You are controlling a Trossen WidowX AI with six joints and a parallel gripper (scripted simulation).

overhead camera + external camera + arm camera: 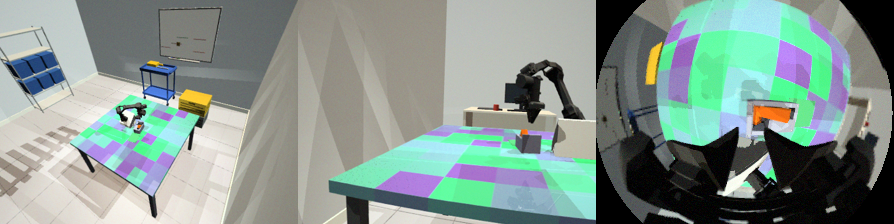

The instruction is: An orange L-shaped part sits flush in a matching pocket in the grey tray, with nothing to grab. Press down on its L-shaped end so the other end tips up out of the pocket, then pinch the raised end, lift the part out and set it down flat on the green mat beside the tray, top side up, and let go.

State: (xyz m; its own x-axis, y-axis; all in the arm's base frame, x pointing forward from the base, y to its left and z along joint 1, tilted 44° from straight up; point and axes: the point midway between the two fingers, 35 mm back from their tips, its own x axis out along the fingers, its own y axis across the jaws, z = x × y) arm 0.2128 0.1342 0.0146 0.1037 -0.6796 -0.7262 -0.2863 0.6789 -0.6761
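Now: the orange L-shaped part 50 mm to the right of my gripper tip and 100 mm below it. The rest, counted from my gripper tip: green mat: 60 mm ahead, 220 mm to the right, 160 mm below.
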